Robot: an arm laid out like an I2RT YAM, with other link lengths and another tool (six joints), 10 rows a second.
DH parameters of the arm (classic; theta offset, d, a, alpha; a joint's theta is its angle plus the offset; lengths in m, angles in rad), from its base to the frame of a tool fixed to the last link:
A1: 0 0.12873 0.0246 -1.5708
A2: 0 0 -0.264 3.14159
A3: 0.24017 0 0.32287 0
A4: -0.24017 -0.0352 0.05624 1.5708
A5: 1.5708 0.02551 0 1.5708
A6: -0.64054 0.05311 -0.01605 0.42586
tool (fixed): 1.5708 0.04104 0 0
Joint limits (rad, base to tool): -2.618..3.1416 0..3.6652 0..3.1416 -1.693..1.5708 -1.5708..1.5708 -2.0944..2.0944
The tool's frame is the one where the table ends.
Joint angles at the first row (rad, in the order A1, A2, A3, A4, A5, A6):
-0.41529, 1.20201, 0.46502, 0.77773, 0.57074, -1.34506
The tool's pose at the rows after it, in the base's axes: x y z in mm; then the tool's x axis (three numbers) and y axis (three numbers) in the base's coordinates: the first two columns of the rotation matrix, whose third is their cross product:
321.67 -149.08 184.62 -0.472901 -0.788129 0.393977 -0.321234 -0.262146 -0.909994
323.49 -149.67 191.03 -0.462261 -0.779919 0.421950 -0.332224 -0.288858 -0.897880
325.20 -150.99 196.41 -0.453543 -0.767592 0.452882 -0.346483 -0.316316 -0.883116
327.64 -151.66 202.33 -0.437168 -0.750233 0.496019 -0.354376 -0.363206 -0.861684
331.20 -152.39 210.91 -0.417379 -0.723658 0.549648 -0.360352 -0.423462 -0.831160
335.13 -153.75 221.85 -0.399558 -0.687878 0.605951 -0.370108 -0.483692 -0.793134
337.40 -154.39 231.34 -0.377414 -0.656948 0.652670 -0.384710 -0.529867 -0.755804
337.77 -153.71 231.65 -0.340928 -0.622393 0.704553 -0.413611 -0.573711 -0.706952
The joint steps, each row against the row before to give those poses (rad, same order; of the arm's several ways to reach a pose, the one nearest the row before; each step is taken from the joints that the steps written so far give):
0.00026, 0.00075, 0.01281, 0.00077, -0.00086, -0.03941
0.00073, -0.00452, 0.01189, 0.00094, -0.00742, -0.03583
-0.00047, 0.00053, 0.01120, 0.00754, -0.00506, -0.04011
0.00004, 0.00311, 0.00594, 0.03352, -0.01806, -0.05680
0.00033, 0.00484, 0.01010, 0.04298, -0.02557, -0.07123
-0.00021, 0.00482, 0.01751, 0.03572, -0.02450, -0.07665
-0.00085, -0.00418, 0.01546, 0.00875, -0.02419, -0.06341
0.00069, 0.00170, -0.00402, 0.01767, -0.02499, -0.07217

